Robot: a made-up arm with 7 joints. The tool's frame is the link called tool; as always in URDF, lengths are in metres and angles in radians.
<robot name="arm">
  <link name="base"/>
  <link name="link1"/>
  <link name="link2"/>
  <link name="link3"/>
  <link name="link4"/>
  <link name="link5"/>
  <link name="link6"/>
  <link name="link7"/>
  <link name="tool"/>
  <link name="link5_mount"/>
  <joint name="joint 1" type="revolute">
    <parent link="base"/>
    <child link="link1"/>
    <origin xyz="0 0.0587 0" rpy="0 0 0"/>
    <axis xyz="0 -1 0"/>
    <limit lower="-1.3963" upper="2"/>
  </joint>
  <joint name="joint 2" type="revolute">
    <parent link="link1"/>
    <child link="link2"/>
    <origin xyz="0 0.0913 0" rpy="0 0 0"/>
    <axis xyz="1 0 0"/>
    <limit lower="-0.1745" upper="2"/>
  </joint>
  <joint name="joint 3" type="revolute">
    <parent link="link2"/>
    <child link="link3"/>
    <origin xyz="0 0 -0.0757" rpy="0 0 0"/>
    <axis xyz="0 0 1"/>
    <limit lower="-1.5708" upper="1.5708"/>
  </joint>
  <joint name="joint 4" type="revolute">
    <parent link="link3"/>
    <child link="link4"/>
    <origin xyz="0 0 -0.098" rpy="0 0 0"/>
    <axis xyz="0 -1 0"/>
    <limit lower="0" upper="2.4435"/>
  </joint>
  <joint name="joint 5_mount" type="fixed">
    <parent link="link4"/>
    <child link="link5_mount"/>
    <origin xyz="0 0 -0.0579" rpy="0 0 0"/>
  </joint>
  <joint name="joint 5" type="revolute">
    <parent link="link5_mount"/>
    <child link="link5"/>
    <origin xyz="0 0 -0.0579" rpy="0 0 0"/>
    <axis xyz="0 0 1"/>
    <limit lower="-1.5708" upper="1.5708"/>
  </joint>
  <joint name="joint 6" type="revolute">
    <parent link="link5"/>
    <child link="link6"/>
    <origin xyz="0 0 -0.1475" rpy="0 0 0"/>
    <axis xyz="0 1 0"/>
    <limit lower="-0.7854" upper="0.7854"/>
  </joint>
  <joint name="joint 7" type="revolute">
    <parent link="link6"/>
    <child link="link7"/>
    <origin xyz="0 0 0" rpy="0 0 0"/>
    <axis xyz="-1 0 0"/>
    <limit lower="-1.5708" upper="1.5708"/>
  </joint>
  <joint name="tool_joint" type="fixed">
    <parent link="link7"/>
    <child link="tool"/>
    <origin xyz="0 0 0" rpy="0 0 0"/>
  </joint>
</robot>
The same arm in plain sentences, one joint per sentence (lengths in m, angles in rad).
The arm has seven revolute joints in a row. What follows holds with every joint at zero, and every direction is one of the base frame's. Joint 1 is mounted 0.0587 m along +y from the base frame's origin and turns about -y, from -1.3963 to 2 rad. Joint 2 is mounted 0.0913 m along +y from joint 1 and turns about +x, from -0.1745 to 2 rad. Joint 3 is mounted 0.0757 m along -z from joint 2 and turns about +z, from -1.5708 to 1.5708 rad. Joint 4 is mounted 0.098 m along -z from joint 3 and turns about -y, from 0 to 2.4435 rad. Joint 5 is mounted 0.1158 m along -z from joint 4 and turns about +z, from -1.5708 to 1.5708 rad. Joint 6 is mounted 0.1475 m along -z from joint 5 and turns about +y, from -0.7854 to 0.7854 rad. Joint 7 is mounted at the same point as joint 6 and turns about -x, from -1.5708 to 1.5708 rad. The tool frame, which is the frame that the pose is given for, is mounted at the same point as joint 7; its axes are parallel to the base frame's.
